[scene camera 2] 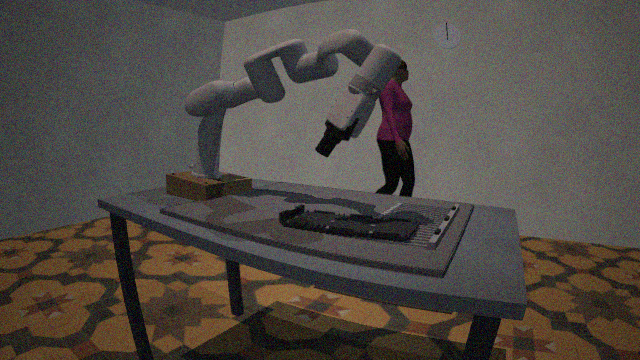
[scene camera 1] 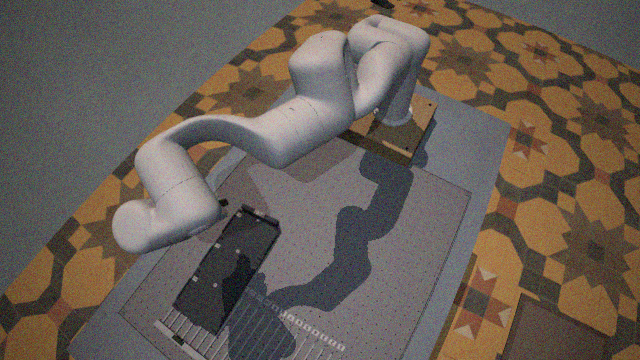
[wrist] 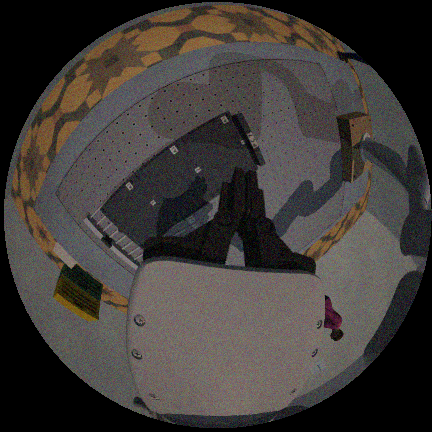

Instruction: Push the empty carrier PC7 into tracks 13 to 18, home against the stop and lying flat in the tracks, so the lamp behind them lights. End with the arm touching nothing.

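Frame: origin at the arm's base, x ahead, y left, z up, level; metres.
Seen in the pictures: gripper, between the fingertips: [scene camera 2: 321,153] [wrist: 240,181]; arm's base, origin of its link: [scene camera 2: 206,175] [scene camera 1: 392,111] [wrist: 364,146].
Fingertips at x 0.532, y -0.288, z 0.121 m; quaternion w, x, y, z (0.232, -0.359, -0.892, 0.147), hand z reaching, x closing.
Note:
Pixels of each thing's top centre, then the offset from my fingertips to it. "spot": a spot on its surface instead. Level surfaces: height alone.
- carrier PC7, centre of its top: [wrist: 176,187] [scene camera 2: 351,216] [scene camera 1: 226,264] dx +0.074, dy +0.011, dz -0.144 m
- white stop bar, a spot on its surface: [scene camera 2: 444,227] [wrist: 120,256] spot: dx +0.306, dy +0.030, dz -0.159 m
- lamp, centre of its top: [wrist: 105,242] [scene camera 1: 177,339] dx +0.287, dy -0.024, dz -0.152 m
- grey table, height of its surface: dz -0.187 m
The carrier PC7 [scene camera 1: 225,270] [scene camera 2: 350,226] [wrist: 157,172] is a long dark plate with a raised, labelled end bar toward the arm's base. It looks flat, with its front end over the pale tracks [scene camera 1: 188,326] [scene camera 2: 425,237] [wrist: 118,233]. A strip of tracks shows between that end and the white stop bar [scene camera 1: 164,330] [scene camera 2: 444,227] [wrist: 123,254]. A lamp [scene camera 1: 178,340] [wrist: 107,241] at the stop looks dark. My gripper [scene camera 2: 323,151] [wrist: 240,181] is shut and empty, tilted, high above the carrier and apart from it. In scene camera 1 the arm hides most of it.
The perforated board [scene camera 1: 420,240] [scene camera 2: 240,235] [wrist: 90,160] lies on the grey table [scene camera 1: 480,150] [scene camera 2: 500,260]. The arm stands on a wooden block [scene camera 1: 422,120] [scene camera 2: 192,186] [wrist: 352,150] at the board's far end from the stop. A person in pink [scene camera 2: 397,115] [wrist: 331,315] stands behind the table.

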